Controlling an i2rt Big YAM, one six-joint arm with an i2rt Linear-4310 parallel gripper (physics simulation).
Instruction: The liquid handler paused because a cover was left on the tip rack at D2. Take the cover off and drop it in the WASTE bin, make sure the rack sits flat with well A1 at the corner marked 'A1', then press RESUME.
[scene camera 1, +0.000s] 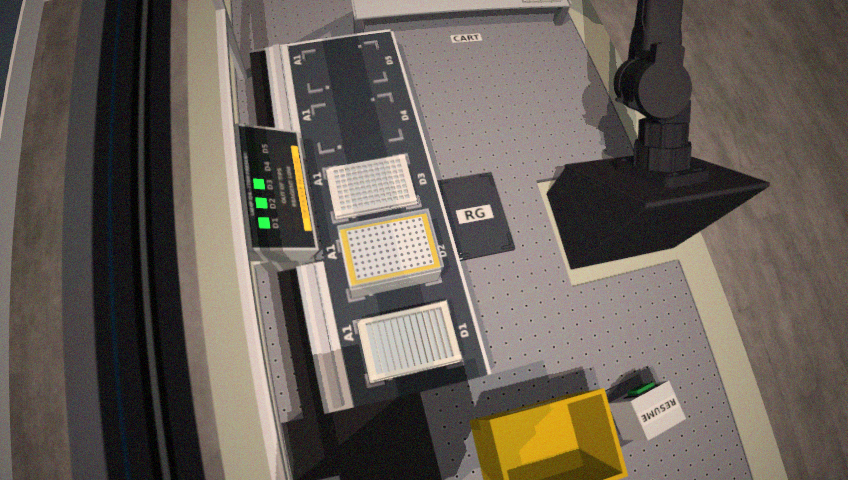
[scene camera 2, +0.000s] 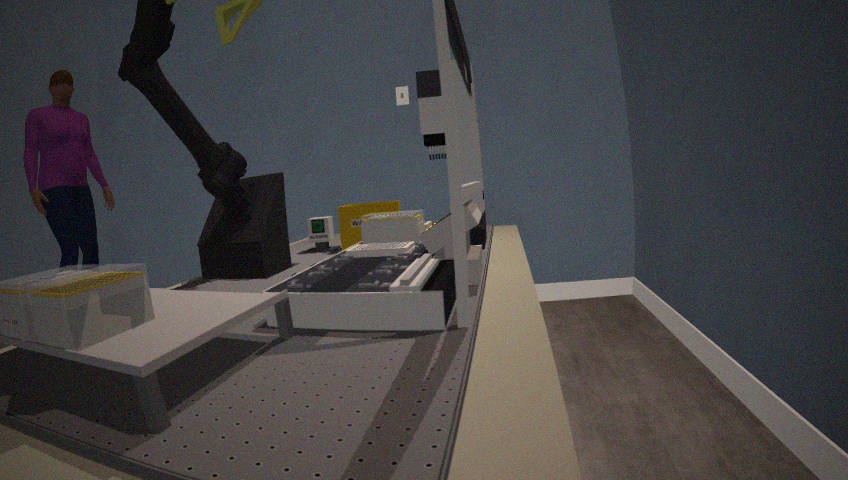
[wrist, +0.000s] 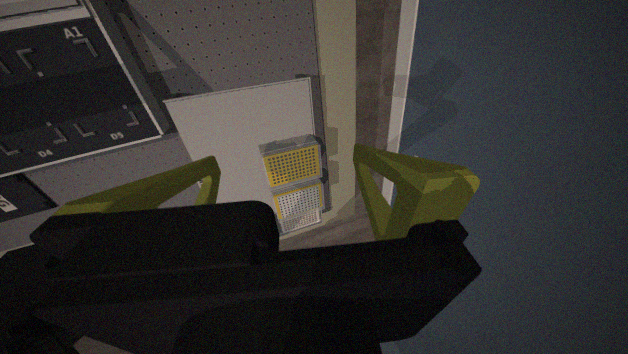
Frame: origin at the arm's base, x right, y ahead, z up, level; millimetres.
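Seen in the pictures: gripper, between the fingertips: (scene camera 2: 201, 24) (wrist: 286, 157); arm's base, origin of its link: (scene camera 1: 660, 174) (scene camera 2: 242, 205) (wrist: 16, 340).
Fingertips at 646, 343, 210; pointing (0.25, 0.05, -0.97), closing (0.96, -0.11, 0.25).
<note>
Pixels of each thing's middle, then the offset from my fingertips to it, as dx, dy, dz. "pt": a spot on its surface instead.
- clear cover, a spot on its surface: (scene camera 2: 410, 213) pt -603, +112, -265
- yellow WASTE bin, middle of its body: (scene camera 1: 543, 447) (scene camera 2: 370, 225) -957, -70, -319
- white RESUME box, middle of its body: (scene camera 1: 640, 411) (scene camera 2: 321, 234) -962, -238, -334
- white raised shelf, a spot on its surface: (scene camera 2: 202, 306) pt -88, -91, -327
- yellow-topped rack, middle of its body: (scene camera 2: 89, 284) (wrist: 293, 165) +36, -175, -269
- D1 reservoir, middle of its body: (scene camera 1: 408, 341) -764, +69, -318
- D3 plate, middle of its body: (scene camera 1: 371, 186) (scene camera 2: 380, 249) -516, +60, -327
- status screen, a spot on its surface: (scene camera 1: 279, 196) pt -530, +197, -268
- handler's upright, a spot on its surface: (scene camera 2: 458, 237) pt -192, +237, -268
- dark RG pad, middle of its body: (scene camera 1: 474, 214) -581, -100, -380
The tip rack (scene camera 1: 389, 249) (scene camera 2: 389, 228), white with a yellow rim, stands at D2 between the D1 and D3 labware. A clear cover (scene camera 2: 410, 213) shows as a see-through edge above its yellow rim in scene camera 2. I cannot tell which corner holds well A1. The yellow WASTE bin (scene camera 1: 595, 416) (scene camera 2: 380, 206) and the white RESUME box (scene camera 1: 658, 410) (scene camera 2: 327, 221) with its green button (scene camera 1: 642, 389) (scene camera 2: 317, 226) stand beyond D1. My gripper (wrist: 286, 157) is open and empty, high above the cart side; part of a yellow-green finger shows in scene camera 2.
A white raised shelf (scene camera 2: 202, 306) (wrist: 225, 110) holds a yellow-topped rack (wrist: 292, 166) and more racks. A D1 reservoir (scene camera 1: 410, 342) and D3 plate (scene camera 1: 373, 185) flank D2. A status screen (scene camera 1: 279, 196) and the handler's upright (scene camera 2: 458, 237) stand behind the deck. A dark RG pad (scene camera 1: 487, 237) lies before it.
</note>
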